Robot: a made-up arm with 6 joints.
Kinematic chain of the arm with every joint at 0, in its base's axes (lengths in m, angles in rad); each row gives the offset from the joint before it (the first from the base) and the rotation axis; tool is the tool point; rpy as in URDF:
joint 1: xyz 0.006 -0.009 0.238 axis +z
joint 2: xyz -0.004 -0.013 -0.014 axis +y
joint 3: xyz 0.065 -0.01 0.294 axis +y
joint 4: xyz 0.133 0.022 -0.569 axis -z
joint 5: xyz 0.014 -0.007 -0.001 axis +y
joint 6: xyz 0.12 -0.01 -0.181 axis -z
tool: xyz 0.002 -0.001 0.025 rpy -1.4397 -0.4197 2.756
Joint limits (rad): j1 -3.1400..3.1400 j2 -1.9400..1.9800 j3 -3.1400..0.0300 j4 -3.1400..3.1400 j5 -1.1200..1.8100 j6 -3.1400..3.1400
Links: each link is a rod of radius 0.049 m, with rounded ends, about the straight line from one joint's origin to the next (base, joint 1, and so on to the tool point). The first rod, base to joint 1, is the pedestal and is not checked.
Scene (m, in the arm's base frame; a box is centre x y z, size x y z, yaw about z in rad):
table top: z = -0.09
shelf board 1: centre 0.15 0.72 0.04 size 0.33 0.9 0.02 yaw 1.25
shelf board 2: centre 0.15 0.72 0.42 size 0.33 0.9 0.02 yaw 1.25
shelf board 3: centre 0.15 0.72 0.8 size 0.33 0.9 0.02 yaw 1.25
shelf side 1: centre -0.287 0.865 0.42 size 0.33 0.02 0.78 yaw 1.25
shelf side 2: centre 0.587 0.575 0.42 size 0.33 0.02 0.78 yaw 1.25
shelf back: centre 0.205 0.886 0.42 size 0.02 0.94 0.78 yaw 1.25
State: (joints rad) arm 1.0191 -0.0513 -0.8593 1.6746 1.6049 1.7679
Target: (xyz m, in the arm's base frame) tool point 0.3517 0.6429 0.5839
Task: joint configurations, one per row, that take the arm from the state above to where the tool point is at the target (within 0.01 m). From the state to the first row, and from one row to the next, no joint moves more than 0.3 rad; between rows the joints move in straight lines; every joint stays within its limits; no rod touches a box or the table.
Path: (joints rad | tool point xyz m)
1: 0.9888 -0.2946 -0.6791 1.5134 1.6562 1.7718 | 0.2058 0.5661 0.2321
2: 0.9584 -0.5378 -0.4989 1.3522 1.7074 1.7758 | 0.1815 0.4981 0.2401
3: 0.9281 -0.7811 -0.3188 1.1910 1.7587 1.7797 | 0.1599 0.4333 0.2300
4: 0.8977 -1.0243 -0.1386 1.0298 1.8100 1.7837 | 0.1441 0.3749 0.2042
5: 0.7567 -1.0081 -0.4028 1.2201 1.8100 1.7787 | 0.2179 0.3948 0.3903
6: 0.6157 -0.9918 -0.6670 1.4103 1.8100 1.7737 | 0.2596 0.3658 0.5839
7: 0.7119 -0.7152 -0.8752 1.5346 1.7017 1.7716 | 0.2968 0.4458 0.6102
8: 0.8081 -0.4386 -1.0834 1.6588 1.5934 1.7694 | 0.3300 0.5396 0.6112
9: 0.9043 -0.1620 -1.2916 1.7831 1.4851 1.7672 | 0.3517 0.6429 0.5839

